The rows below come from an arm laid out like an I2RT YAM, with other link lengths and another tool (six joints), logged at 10 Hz.
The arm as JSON. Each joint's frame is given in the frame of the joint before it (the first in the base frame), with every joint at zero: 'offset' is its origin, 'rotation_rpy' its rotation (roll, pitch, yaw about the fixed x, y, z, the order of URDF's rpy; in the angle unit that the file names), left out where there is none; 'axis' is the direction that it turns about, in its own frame. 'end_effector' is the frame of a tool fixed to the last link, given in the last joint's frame.
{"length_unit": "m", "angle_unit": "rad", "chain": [
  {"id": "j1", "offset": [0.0, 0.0, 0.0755], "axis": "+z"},
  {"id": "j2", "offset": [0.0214, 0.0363, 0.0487], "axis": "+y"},
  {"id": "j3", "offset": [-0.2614, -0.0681, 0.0], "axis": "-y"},
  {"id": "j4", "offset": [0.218, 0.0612, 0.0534], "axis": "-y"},
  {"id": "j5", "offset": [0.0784, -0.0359, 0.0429], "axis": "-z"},
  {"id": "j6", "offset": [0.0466, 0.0, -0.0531], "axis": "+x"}
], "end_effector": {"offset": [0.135, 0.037, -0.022], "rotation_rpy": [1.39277, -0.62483, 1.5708]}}
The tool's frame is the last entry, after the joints.
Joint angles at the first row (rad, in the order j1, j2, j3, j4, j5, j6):
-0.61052, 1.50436, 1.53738, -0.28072, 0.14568, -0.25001
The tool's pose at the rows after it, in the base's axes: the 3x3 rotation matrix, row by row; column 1 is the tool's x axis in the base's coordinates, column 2 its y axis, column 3 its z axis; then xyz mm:
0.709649, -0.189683, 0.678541; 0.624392, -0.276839, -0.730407; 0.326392, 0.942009, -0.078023; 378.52, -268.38, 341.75
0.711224, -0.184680, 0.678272; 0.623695, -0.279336, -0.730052; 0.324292, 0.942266, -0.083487; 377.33, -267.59, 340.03
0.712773, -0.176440, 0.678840; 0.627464, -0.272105, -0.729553; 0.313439, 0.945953, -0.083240; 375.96, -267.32, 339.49
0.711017, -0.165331, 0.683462; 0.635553, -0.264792, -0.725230; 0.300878, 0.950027, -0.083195; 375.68, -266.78, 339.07
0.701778, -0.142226, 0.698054; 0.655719, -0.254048, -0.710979; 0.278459, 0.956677, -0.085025; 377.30, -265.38, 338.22
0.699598, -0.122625, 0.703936; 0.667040, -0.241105, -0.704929; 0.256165, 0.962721, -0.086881; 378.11, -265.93, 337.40
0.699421, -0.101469, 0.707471; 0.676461, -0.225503, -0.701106; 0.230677, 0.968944, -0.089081; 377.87, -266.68, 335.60
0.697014, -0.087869, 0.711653; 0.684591, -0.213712, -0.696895; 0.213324, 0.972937, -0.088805; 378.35, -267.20, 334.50
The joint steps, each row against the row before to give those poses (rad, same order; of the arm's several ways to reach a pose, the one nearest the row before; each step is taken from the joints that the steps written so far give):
0.00001, -0.00229, -0.00183, -0.00160, 0.00158, 0.00568
-0.00002, -0.00343, -0.00458, -0.00451, 0.00000, -0.00092
-0.00001, -0.00422, -0.00430, -0.00039, 0.00116, -0.01145
0.00000, -0.00098, -0.00034, -0.00119, -0.00394, -0.01455
0.00003, 0.00499, 0.00688, -0.00443, -0.01595, -0.02780
-0.00001, 0.00653, 0.00839, -0.00473, -0.00437, -0.02453
0.00000, 0.00309, 0.00148, -0.00178, -0.00067, -0.02675
-0.00002, 0.00302, 0.00030, 0.00236, -0.00270, -0.01911

